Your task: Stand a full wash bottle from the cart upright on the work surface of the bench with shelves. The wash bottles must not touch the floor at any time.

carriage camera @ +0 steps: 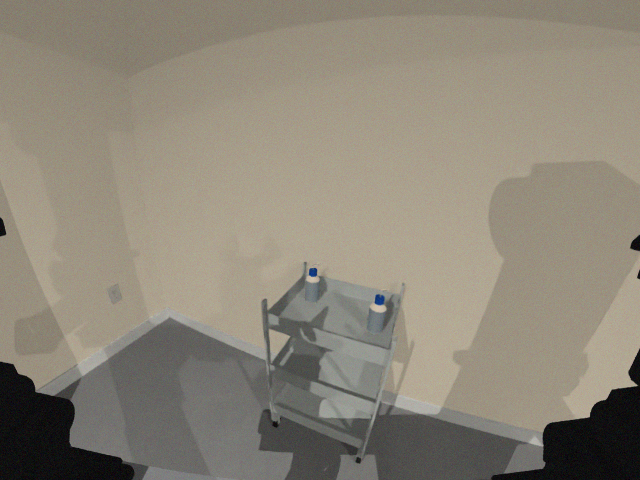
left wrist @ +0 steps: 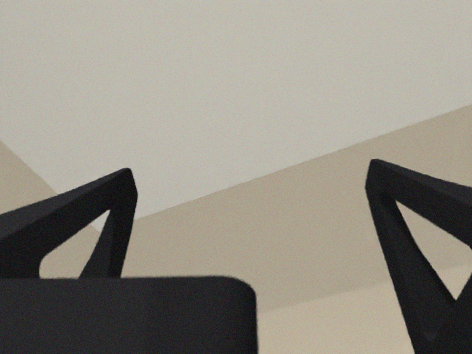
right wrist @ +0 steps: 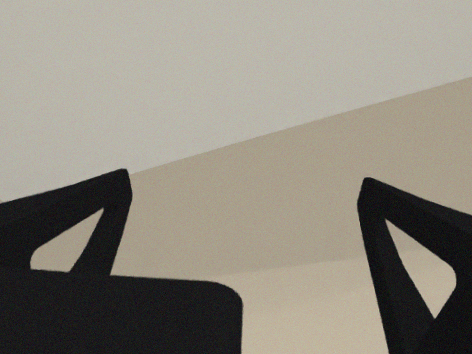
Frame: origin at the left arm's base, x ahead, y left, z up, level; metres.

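Where they show: left gripper, fingertip midpoint: (left wrist: pixel 249 177); right gripper, fingertip midpoint: (right wrist: pixel 244 186).
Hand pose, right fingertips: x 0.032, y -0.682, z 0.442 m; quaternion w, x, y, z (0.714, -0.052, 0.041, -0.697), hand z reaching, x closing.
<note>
Each offset is from my right fingertips to the top centre of the thing. Level surfaces: height alone.
In the carriage camera view, a wash bottle @[dz -0.461, dx +0.747, dy +0.348 m] (carriage camera: pixel 312 290) with a blue cap stands upright at the back left of the cart's top tray. A second wash bottle @[dz -0.461, dx +0.570, dy +0.110 m] (carriage camera: pixel 376 318) with a blue cap stands upright near the tray's front right corner. Both look filled with a grey-blue content up to a pale shoulder. The grey cart (carriage camera: pixel 356 348) has three trays. My left gripper (left wrist: pixel 249 177) is open and empty, pointed up at the wall and ceiling. My right gripper (right wrist: pixel 244 186) is open and empty, pointed the same way. Both are away from the bottles. The bench with shelves does not show.
The cart stands on grey floor @[dz -1.298 m] (carriage camera: pixel 149 408) close to the beige wall (carriage camera: pixel 361 155) behind it. A room corner and a wall socket (carriage camera: pixel 114 293) are at the left. Dark parts of my arms show at both lower corners of the carriage camera view.
</note>
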